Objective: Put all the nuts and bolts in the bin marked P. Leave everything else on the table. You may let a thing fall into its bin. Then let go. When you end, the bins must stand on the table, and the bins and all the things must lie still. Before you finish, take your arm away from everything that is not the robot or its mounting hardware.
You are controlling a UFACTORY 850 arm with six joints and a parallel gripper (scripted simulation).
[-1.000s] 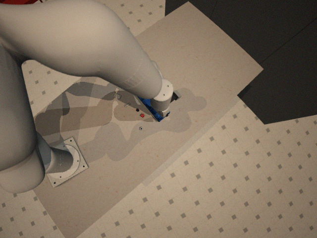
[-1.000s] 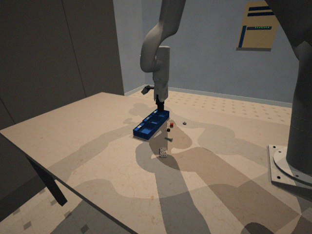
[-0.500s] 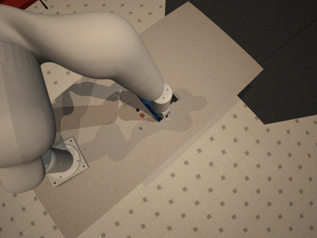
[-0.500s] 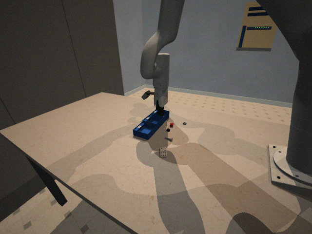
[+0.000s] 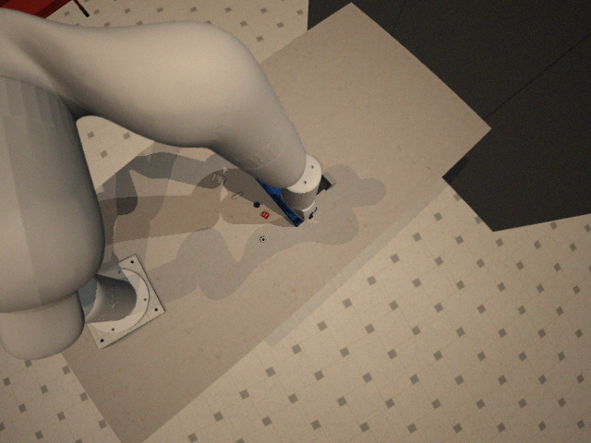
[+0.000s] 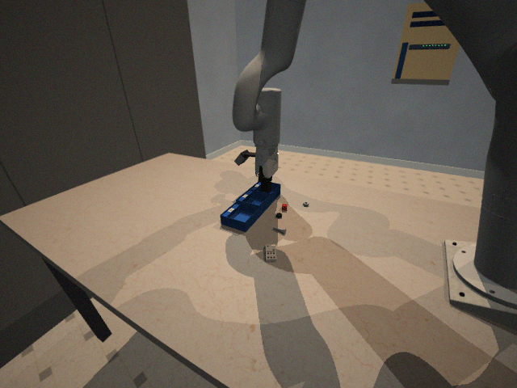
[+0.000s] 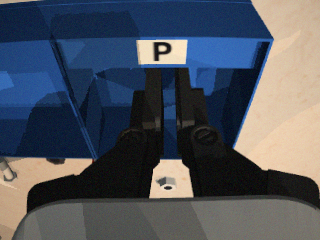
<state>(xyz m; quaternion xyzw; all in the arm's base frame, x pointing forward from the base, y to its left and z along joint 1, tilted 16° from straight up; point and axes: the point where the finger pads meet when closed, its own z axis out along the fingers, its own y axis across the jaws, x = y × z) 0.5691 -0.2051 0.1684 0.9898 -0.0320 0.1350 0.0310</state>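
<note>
The blue bin is 1 cm ahead of my hand, 9 cm to the left of it and 2 cm below it. The rest, counted from my hand: grey nut 15 cm behind, 2 cm to the left, 3 cm below; red die 8 cm behind, 7 cm to the left, 3 cm below; black nut 8 cm behind, 11 cm to the left, 3 cm below.
</note>
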